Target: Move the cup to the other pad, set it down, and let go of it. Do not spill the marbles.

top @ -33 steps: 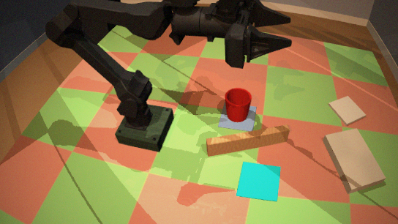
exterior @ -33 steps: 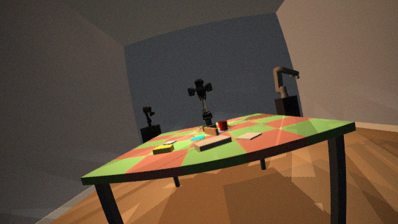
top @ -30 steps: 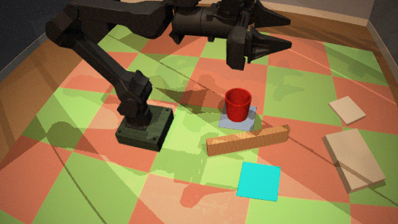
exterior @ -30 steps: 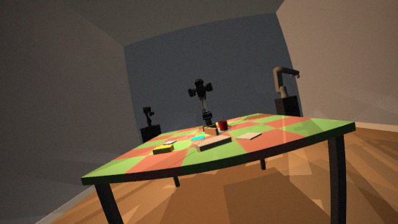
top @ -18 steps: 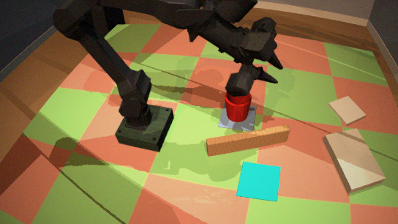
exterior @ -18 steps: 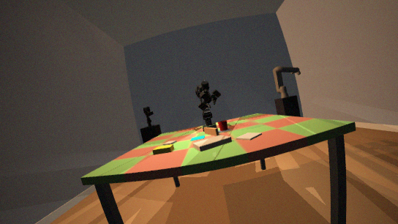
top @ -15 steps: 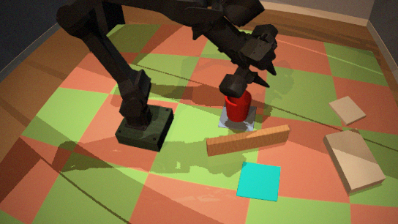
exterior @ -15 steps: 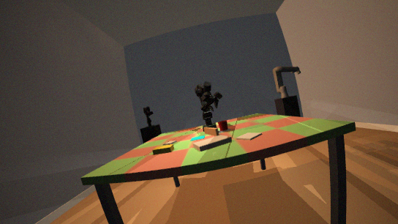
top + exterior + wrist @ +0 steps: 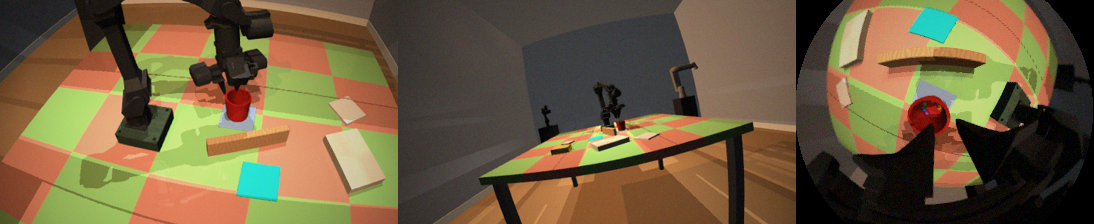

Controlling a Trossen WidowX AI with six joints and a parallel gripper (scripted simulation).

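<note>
Now: the red cup 60 mm below my gripper tip, 20 mm ahead of it and 10 mm to the left of it. From my gripper tip the other things lie so: wooden bar: 90 mm to the right, 90 mm below, 70 mm ahead; cyan pad: 190 mm to the right, 110 mm below, 110 mm ahead; yellow block: 390 mm to the right, 330 mm ahead, 90 mm below.
</note>
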